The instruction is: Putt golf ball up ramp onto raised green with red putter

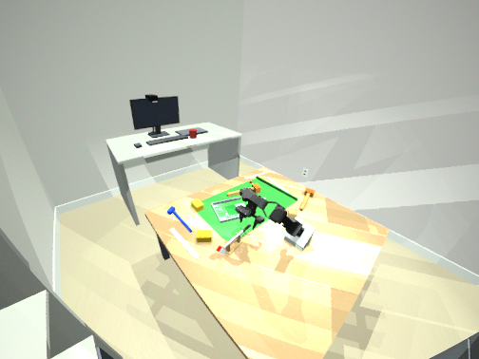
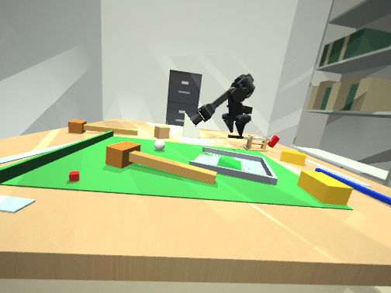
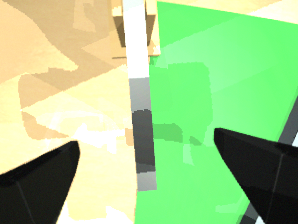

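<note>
My gripper tip is now 11 cm past the wooden block, 37 cm to the left of it and 5 cm above it. Also, from my gripper tip: green mat 23 cm ahead, 25 cm to the right, 8 cm below; then white golf ball 15 cm ahead, 36 cm to the right, 5 cm below; then wooden frame 2 cm behind, 13 cm to the left, 4 cm below.
</note>
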